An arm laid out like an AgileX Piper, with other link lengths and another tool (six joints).
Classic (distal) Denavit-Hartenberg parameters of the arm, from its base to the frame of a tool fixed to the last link. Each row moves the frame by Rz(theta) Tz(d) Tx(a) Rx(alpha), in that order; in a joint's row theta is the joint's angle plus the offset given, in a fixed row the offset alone. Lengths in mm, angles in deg.
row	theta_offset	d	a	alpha
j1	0	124.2	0	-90
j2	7.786	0	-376.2	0
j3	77.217	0	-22.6	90
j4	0	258.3	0	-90
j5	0	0	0	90
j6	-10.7	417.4	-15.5	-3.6
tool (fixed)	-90	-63	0	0
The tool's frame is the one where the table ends.
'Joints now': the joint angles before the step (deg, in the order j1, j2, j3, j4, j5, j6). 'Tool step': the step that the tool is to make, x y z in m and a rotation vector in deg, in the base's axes. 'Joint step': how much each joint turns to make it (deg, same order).
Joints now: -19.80, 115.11, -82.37, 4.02, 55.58, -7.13
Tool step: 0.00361, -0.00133, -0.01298, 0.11, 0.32, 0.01
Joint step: 0.00, 1.62, 0.00, 0.06, -1.28, -0.12
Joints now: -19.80, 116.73, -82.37, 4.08, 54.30, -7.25
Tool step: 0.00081, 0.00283, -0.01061, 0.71, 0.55, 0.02
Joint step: 0.00, 1.28, 0.00, 0.62, -0.50, -0.37
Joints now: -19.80, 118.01, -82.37, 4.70, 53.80, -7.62
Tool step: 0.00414, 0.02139, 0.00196, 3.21, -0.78, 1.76
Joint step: 0.00, -0.04, 0.00, 4.18, 0.76, -3.85
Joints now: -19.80, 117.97, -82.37, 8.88, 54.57, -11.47
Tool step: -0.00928, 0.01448, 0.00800, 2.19, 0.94, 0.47
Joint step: -0.06, -0.97, 0.00, 1.83, 2.79, -1.05
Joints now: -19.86, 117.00, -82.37, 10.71, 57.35, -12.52
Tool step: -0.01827, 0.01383, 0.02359, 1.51, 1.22, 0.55
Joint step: 0.05, -3.02, 0.00, 0.65, 4.77, 0.00
